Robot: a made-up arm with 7 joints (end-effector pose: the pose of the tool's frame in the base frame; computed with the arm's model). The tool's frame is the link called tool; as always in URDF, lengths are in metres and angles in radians.
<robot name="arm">
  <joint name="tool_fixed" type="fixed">
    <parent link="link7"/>
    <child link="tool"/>
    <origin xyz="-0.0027 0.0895 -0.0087" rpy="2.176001 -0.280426 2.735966"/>
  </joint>
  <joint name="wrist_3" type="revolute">
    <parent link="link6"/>
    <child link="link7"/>
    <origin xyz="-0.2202 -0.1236 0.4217" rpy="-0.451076 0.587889 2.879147"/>
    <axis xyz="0 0 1"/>
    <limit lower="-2.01" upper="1.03" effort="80" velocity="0.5"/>
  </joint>
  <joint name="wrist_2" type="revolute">
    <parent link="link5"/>
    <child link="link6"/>
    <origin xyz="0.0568 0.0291 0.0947" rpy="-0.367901 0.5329 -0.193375"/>
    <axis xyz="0 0 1"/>
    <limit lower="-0.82" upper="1.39" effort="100" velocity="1.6"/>
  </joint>
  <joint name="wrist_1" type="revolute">
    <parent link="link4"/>
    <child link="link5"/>
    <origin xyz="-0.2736 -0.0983 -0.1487" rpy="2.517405 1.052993 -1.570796"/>
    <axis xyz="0 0 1"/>
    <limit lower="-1.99" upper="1.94" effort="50" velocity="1.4"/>
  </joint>
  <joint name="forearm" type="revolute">
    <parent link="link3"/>
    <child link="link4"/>
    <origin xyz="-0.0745 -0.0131 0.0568" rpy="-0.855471 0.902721 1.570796"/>
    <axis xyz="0 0 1"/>
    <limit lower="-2.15" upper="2.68" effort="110" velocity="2.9"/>
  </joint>
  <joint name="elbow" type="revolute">
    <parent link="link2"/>
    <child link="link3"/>
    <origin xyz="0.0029 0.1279 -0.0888" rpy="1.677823 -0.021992 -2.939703"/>
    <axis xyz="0 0 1"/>
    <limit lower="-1.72" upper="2.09" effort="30" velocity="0.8"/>
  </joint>
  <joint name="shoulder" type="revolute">
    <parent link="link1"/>
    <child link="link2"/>
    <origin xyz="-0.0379 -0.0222 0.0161" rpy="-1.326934 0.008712 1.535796"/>
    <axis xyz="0 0 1"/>
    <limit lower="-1.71" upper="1" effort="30" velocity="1"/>
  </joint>
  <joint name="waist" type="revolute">
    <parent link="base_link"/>
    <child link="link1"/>
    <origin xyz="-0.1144 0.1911 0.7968" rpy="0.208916 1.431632 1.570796"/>
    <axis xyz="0 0 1"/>
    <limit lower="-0.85" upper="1.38" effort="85" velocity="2.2"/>
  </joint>
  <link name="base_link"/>
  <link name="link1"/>
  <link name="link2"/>
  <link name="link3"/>
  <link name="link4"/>
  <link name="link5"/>
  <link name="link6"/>
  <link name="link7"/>
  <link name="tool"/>
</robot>
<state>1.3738 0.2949 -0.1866 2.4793 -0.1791 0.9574 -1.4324</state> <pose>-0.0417 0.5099 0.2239 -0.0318 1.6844 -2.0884</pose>
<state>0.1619 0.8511 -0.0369 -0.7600 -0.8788 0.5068 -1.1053</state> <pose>-0.5146 0.1492 0.2137 0.9190 -1.0479 1.9319</pose>
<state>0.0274 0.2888 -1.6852 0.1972 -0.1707 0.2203 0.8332</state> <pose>-0.7631 -0.3684 0.6260 -0.8967 1.9097 1.2297</pose>
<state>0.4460 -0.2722 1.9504 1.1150 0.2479 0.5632 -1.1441</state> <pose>0.1164 -0.3704 1.3089 -2.8758 -0.9199 0.0508</pose>
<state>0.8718 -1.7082 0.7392 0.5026 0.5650 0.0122 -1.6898</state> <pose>-0.7698 -0.3584 0.9805 -1.3319 1.1255 1.2597</pose>
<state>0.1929 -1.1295 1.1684 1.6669 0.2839 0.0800 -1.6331</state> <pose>-0.4227 -0.1581 1.4246 -2.1496 1.8460 1.3429</pose>
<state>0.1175 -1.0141 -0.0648 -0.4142 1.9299 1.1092 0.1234</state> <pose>-0.6644 0.0491 -0.0245 -0.2186 -1.2184 2.7066</pose>
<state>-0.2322 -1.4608 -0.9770 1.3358 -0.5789 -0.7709 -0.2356</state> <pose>-0.4394 -0.2892 0.1259 -0.9559 0.1985 2.1265</pose>
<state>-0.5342 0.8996 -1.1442 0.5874 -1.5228 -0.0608 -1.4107</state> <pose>0.2420 -0.5699 0.4412 -1.4039 0.0411 -1.6293</pose>
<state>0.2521 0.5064 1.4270 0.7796 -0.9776 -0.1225 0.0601</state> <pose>0.7098 -0.0358 0.7983 -2.4328 -1.3447 1.0428</pose>
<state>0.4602 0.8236 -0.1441 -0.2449 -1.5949 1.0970 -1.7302</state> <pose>-0.5657 -0.0572 0.3004 1.9964 -1.6470 1.6598</pose>
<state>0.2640 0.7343 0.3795 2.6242 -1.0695 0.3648 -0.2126</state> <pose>0.4208 0.3916 1.0597 1.8001 0.4114 -0.8018</pose>
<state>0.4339 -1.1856 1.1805 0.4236 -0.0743 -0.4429 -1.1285</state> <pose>-0.4437 -0.6416 0.8759 -1.7850 0.8822 1.5499</pose>
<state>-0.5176 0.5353 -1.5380 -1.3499 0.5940 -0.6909 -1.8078</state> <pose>-0.8602 0.2009 0.9081 0.8813 0.0813 1.1325</pose>
